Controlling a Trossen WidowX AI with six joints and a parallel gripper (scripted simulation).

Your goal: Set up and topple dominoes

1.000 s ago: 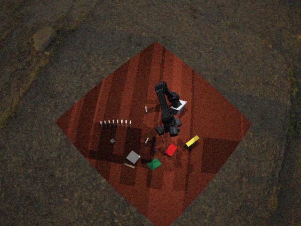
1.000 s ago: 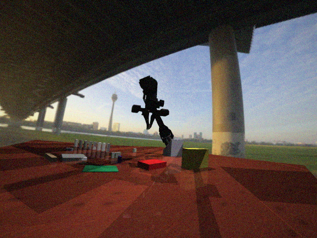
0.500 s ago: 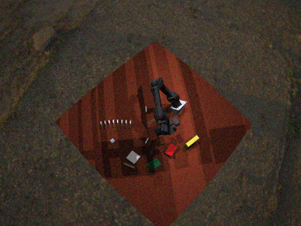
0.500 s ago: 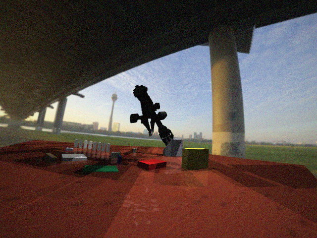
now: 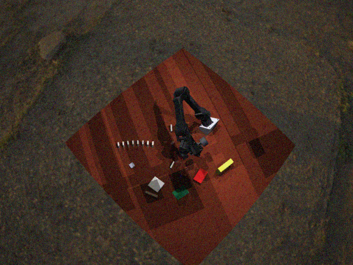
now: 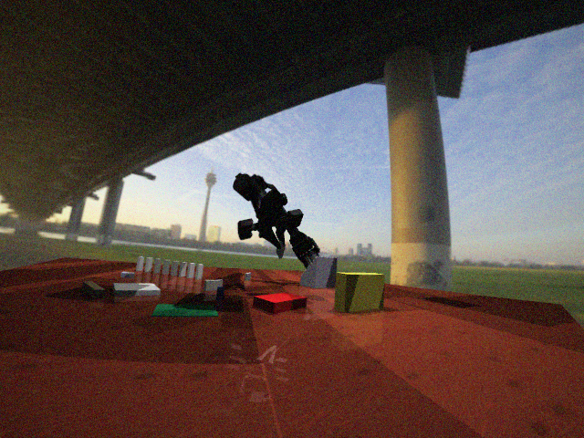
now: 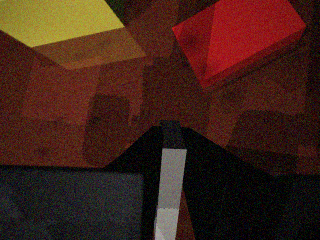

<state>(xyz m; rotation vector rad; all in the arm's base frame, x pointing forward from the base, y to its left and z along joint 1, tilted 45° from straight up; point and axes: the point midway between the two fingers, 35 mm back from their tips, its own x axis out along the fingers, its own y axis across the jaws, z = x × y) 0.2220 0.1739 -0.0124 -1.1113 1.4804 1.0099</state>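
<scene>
Right now the red block is 4 cm ahead of my gripper tip, 10 cm to the left of it and 11 cm below it. The rest, counted from my gripper tip: green tile: 22 cm ahead, 11 cm to the left, 12 cm below; then yellow block: 12 cm behind, 16 cm to the left, 9 cm below; then purple piece: 15 cm ahead, 2 cm to the left, 11 cm below.
</scene>
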